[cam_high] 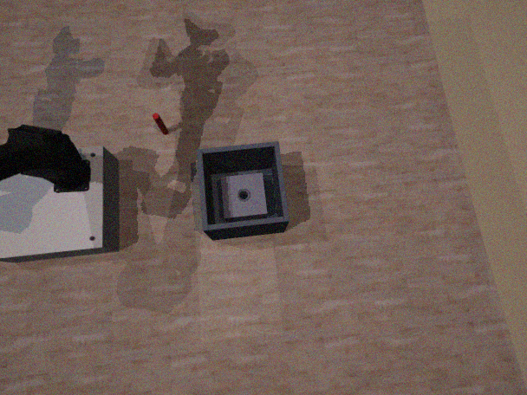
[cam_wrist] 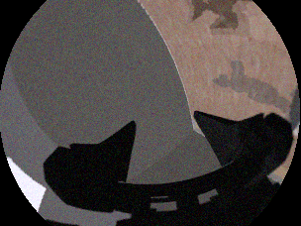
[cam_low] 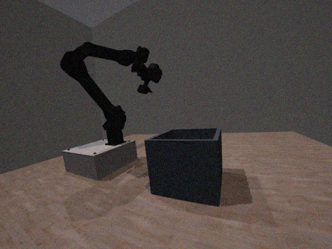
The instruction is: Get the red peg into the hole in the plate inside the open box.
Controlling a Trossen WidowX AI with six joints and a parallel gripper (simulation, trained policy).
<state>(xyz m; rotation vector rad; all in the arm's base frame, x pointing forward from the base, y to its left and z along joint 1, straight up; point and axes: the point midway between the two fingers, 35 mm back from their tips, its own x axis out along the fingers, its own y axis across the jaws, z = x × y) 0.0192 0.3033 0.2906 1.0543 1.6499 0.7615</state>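
The red peg lies 14 cm ahead of my gripper tip, 21 cm to the right of it and 32 cm below it. The rest, counted from my gripper tip: light plate (32 cm ahead, 39 cm to the right, 32 cm below).
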